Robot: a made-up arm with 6 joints.
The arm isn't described. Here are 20 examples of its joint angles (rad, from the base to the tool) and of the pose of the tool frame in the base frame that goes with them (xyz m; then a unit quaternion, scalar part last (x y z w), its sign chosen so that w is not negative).
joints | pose
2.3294 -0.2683 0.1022 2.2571 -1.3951 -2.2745 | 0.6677 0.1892 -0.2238 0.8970 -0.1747 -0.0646 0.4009
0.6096 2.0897 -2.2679 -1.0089 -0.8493 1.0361 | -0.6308 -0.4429 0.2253 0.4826 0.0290 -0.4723 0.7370
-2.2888 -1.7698 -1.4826 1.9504 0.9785 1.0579 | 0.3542 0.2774 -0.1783 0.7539 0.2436 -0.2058 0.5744
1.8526 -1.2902 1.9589 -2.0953 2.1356 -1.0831 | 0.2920 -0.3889 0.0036 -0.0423 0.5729 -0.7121 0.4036
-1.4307 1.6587 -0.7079 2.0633 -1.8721 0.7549 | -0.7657 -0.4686 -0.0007 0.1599 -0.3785 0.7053 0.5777
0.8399 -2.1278 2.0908 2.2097 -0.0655 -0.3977 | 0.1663 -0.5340 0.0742 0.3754 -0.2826 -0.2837 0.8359
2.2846 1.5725 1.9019 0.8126 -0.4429 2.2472 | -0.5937 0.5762 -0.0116 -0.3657 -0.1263 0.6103 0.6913
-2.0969 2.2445 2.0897 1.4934 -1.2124 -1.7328 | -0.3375 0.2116 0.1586 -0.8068 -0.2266 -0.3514 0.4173
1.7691 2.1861 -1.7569 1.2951 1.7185 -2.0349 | -0.4937 -0.0925 0.0160 0.3143 0.5871 -0.3039 0.6813
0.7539 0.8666 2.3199 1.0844 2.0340 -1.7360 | -0.1114 0.5519 0.6690 -0.7783 -0.3792 -0.4057 0.2931
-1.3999 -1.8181 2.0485 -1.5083 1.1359 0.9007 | 0.0499 0.4629 -0.0605 -0.1808 0.3590 0.8756 0.2677
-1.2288 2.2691 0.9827 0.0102 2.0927 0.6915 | -0.7351 -0.3345 0.0847 0.5993 -0.4677 0.3549 0.5443
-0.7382 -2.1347 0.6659 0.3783 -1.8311 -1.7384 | -0.3361 0.1641 -0.2049 -0.0518 -0.1066 -0.9859 0.1177
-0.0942 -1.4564 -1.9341 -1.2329 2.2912 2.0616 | 0.3979 0.0041 -0.1139 -0.4524 0.1727 0.5581 0.6738
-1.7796 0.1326 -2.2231 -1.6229 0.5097 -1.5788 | -0.0568 -0.4244 -0.7343 -0.8226 0.0033 0.5493 0.1466
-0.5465 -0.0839 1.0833 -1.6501 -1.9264 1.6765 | 0.0829 -0.2366 0.5567 -0.3264 -0.5584 0.3470 0.6791
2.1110 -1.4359 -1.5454 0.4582 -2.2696 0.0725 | 0.2526 0.0930 0.6655 0.1989 -0.3605 0.3495 0.8416
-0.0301 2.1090 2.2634 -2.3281 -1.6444 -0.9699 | -0.8424 -0.4357 0.0371 0.5080 -0.7614 0.3998 0.0483
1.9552 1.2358 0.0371 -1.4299 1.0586 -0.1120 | -0.2100 0.8108 0.0527 -0.4463 0.0356 -0.0465 0.8930
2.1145 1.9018 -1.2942 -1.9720 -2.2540 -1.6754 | -0.8462 -0.0204 0.0530 0.6436 -0.7339 -0.1463 0.1606
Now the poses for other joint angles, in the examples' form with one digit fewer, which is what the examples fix.
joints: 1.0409 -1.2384 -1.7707 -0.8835 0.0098 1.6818
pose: 0.442 0.010 0.449 0.252 0.138 0.774 0.563
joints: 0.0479 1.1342 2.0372 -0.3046 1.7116 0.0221
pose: -0.396 0.226 0.582 -0.027 0.358 0.563 0.744
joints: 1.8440 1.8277 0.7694 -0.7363 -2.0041 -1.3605
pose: -0.343 0.285 0.271 0.788 -0.010 0.332 0.518
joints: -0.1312 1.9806 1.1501 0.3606 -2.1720 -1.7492
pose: -0.357 -0.126 0.465 -0.815 -0.050 -0.481 0.319
